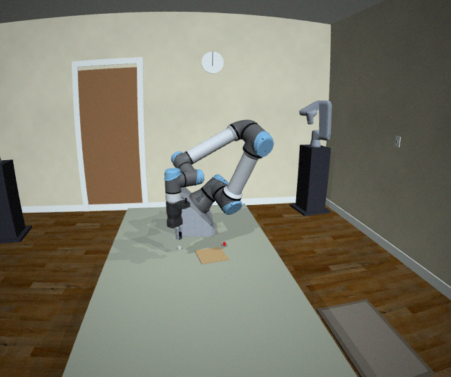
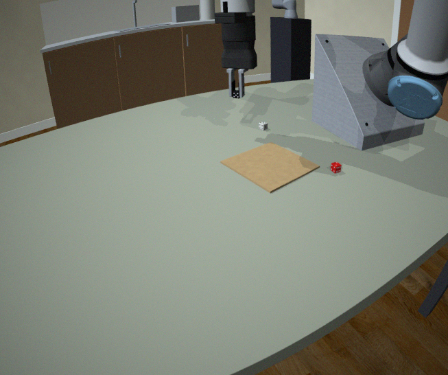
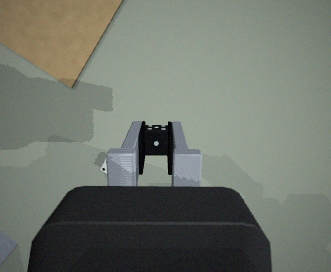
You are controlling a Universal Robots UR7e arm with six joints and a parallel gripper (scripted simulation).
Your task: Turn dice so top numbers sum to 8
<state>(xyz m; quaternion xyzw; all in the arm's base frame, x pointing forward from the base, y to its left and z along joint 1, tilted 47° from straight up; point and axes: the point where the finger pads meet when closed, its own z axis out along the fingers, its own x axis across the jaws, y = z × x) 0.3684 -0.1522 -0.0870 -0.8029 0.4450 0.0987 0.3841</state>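
My gripper is now 30 mm short of the tan mat, 160 mm to the right of it and 110 mm above it. Round my hand: white die (70 mm behind, 10 mm to the left, 110 mm below); red die (60 mm behind, 250 mm to the left, 110 mm below).
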